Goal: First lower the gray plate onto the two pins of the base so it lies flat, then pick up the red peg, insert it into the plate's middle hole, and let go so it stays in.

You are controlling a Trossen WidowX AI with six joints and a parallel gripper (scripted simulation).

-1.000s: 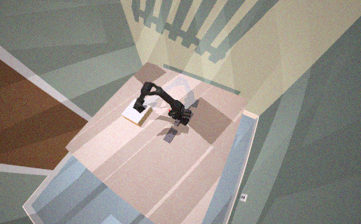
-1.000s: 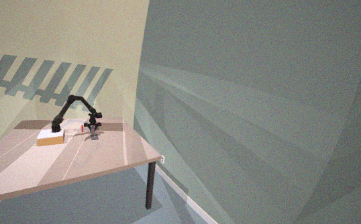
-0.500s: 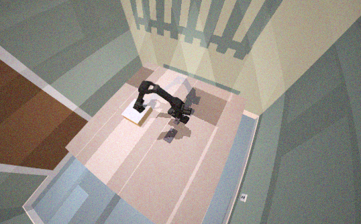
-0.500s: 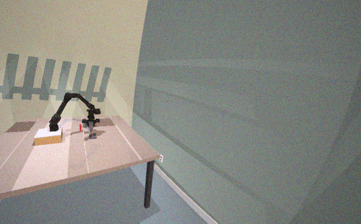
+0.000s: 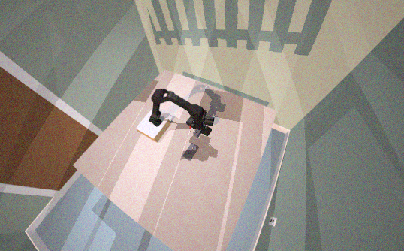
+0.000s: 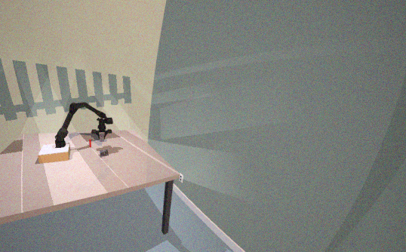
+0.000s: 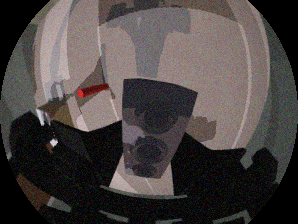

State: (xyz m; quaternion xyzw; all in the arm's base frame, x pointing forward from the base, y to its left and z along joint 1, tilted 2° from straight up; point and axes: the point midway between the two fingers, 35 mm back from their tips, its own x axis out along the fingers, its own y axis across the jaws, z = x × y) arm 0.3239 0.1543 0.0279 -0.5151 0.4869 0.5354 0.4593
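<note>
The red peg is 110 mm behind my gripper tip, 10 mm to the left of it and 50 mm below it. Also, from my gripper tip: gray plate: 30 mm above.
</note>
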